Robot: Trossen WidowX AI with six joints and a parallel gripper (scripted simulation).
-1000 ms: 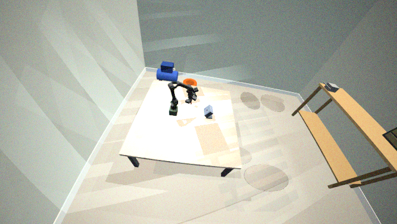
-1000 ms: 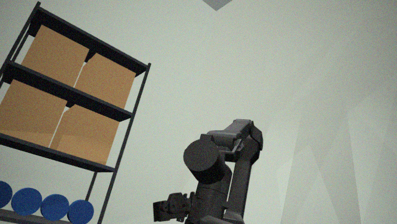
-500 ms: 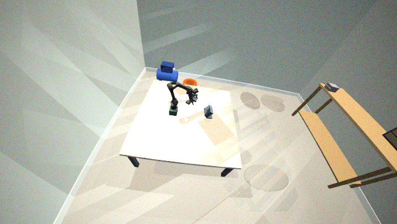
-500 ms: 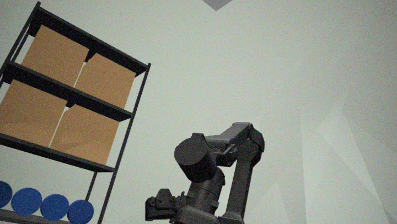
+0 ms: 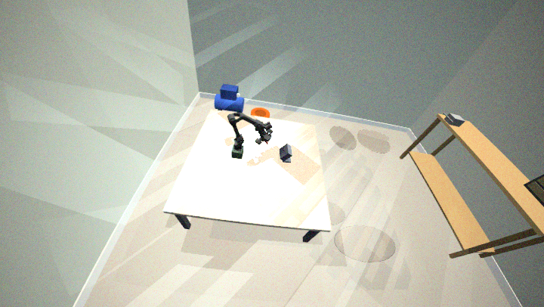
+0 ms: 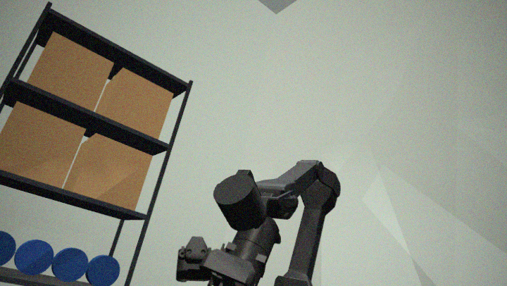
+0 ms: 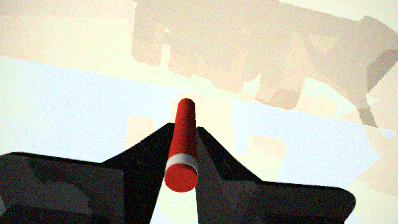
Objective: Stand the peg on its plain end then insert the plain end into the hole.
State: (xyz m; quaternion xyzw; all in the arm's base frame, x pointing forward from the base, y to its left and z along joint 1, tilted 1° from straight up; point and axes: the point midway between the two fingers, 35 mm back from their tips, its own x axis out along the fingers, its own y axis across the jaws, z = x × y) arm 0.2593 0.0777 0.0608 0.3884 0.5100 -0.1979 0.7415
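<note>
Right now the grey sloped panel is 190 mm ahead of my gripper tip, 90 mm to the right of it and 40 mm below it. From my gripper tip the other things lie so: red peg: 10 mm behind, 20 mm above.
</note>
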